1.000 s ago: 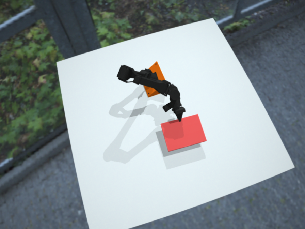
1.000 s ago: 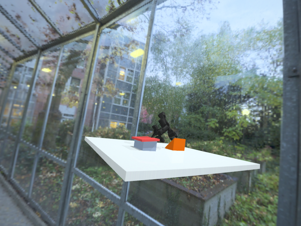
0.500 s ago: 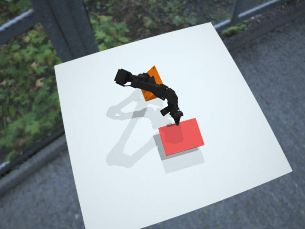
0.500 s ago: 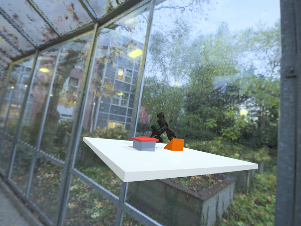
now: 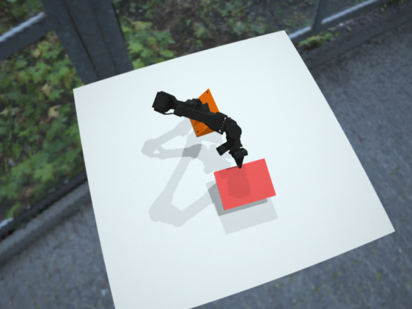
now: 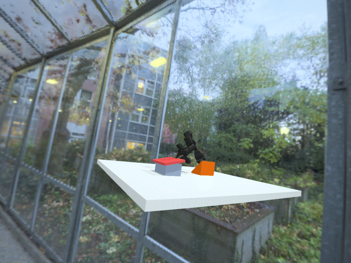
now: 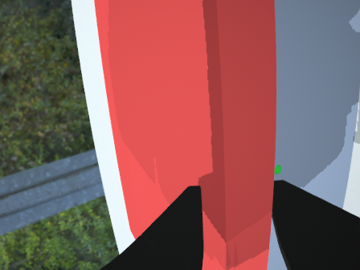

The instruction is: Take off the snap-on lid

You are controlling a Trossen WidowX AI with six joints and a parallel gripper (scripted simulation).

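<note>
My gripper tip is 80 mm short of the red lid and 10 mm above it. The rest, counted from my gripper tip: grey storage box (70 mm below, 70 mm ahead).
</note>
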